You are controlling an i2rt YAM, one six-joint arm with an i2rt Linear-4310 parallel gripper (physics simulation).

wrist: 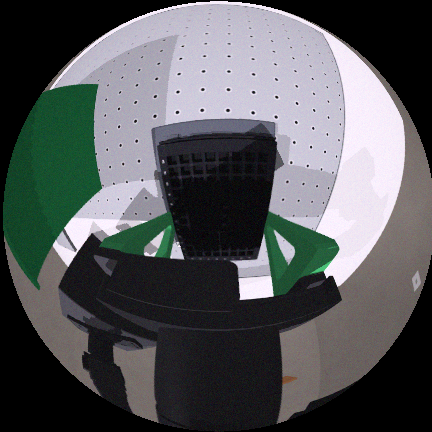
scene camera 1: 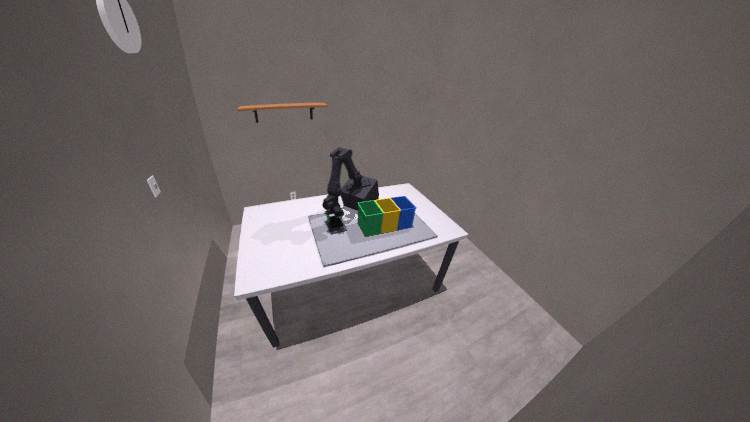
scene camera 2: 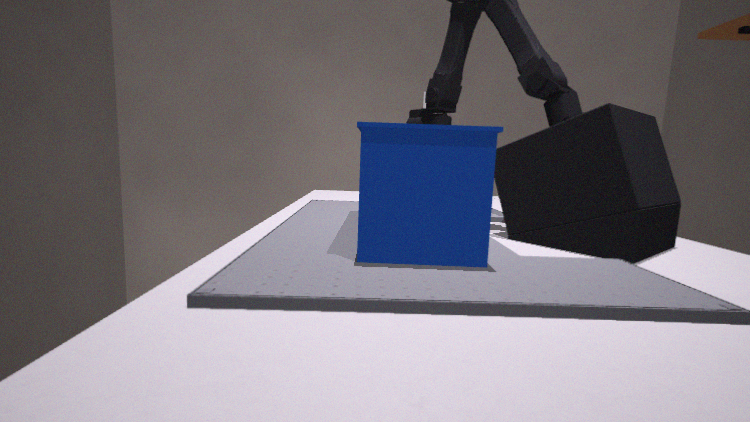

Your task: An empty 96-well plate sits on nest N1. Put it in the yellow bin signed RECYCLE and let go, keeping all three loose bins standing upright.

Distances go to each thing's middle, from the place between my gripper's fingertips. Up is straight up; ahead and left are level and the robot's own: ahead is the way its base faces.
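Scene:
The black 96-well plate (wrist: 218,187) is 1 cm ahead of my hand, and the nest (wrist: 213,126) is 4 cm below my hand. There's a green bin (scene camera 1: 370,215) that's 7 cm ahead of my hand, 5 cm above it and 24 cm to the left of it. The blue bin (scene camera 2: 425,193) is 5 cm above my hand, 5 cm ahead of it and 50 cm to the left of it, and going by their middles, it's the farthest from my hand of the things named here.

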